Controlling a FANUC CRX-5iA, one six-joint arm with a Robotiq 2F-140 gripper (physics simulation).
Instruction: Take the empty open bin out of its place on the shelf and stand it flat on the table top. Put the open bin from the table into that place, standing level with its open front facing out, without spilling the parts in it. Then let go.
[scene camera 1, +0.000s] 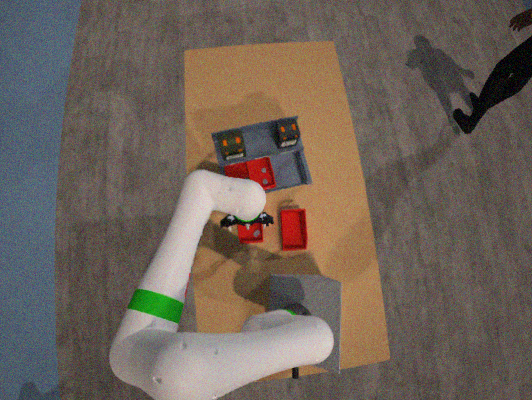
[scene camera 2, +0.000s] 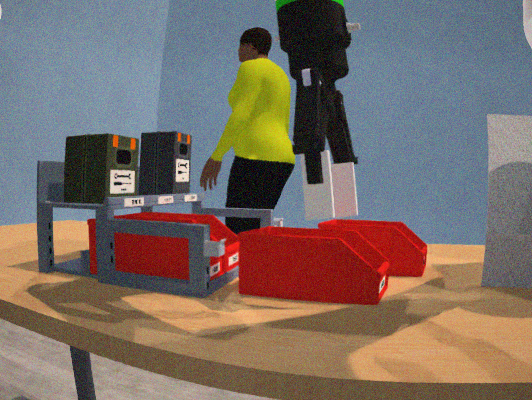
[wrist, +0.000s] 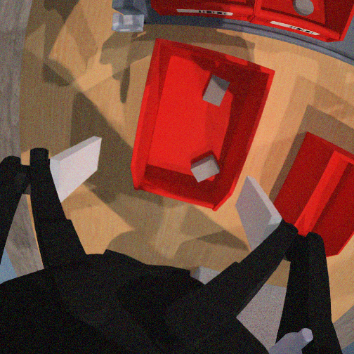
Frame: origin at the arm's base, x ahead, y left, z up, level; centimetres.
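Where they show: gripper, fingertip midpoint: (scene camera 2: 335, 217).
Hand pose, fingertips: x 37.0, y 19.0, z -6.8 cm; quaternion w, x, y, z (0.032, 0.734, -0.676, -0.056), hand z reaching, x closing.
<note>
After its pixels a point has its place.
The open bin with two grey parts (wrist: 216, 91) in it is red (scene camera 1: 243, 236) {x 33.5, y 20.9, z -16.0 cm} (scene camera 2: 305, 265) {x 39.0, y 23.0, z -12.1 cm} (wrist: 185, 120) and stands flat on the table (scene camera 1: 320, 100) {x 102.4, y -17.1, z -16.3 cm} before the shelf (scene camera 1: 262, 142) {x 73.8, y 12.8, z -6.1 cm} (scene camera 2: 106, 245) {x 62.3, y 31.4, z -11.2 cm} (wrist: 320, 45). The empty red bin (scene camera 1: 293, 230) {x 36.2, y -1.4, z -16.0 cm} (scene camera 2: 407, 250) {x 30.0, y 3.7, z -12.3 cm} (wrist: 320, 187) stands flat beside it, apart. At the right of the shelf's lower level, a place (scene camera 1: 287, 167) {x 65.6, y 0.8, z -15.7 cm} holds no bin. My gripper (scene camera 1: 249, 226) {x 37.0, y 19.0, z -6.8 cm} (scene camera 2: 331, 192) {x 37.0, y 19.0, z -6.8 cm} (wrist: 169, 172) is wide open and empty, pointing down above the bin with parts. In the wrist view its fingers are spread to the two sides of that bin's near end.
Two red bins (scene camera 1: 236, 170) {x 63.8, y 24.6, z -15.4 cm} (scene camera 1: 265, 172) {x 62.6, y 11.2, z -14.6 cm} stand side by side in the shelf's lower level. Two tool cases (scene camera 1: 232, 145) {x 68.2, y 24.9, z 3.4 cm} (scene camera 1: 288, 132) {x 73.0, y 2.8, z 5.9 cm} stand on the upper level. A grey block (scene camera 1: 320, 300) {x 9.5, y -7.6, z 6.4 cm} (scene camera 2: 510, 225) {x 13.4, y 8.1, z -7.7 cm} is at the other end of the table. A person (scene camera 2: 262, 115) is beyond the table.
</note>
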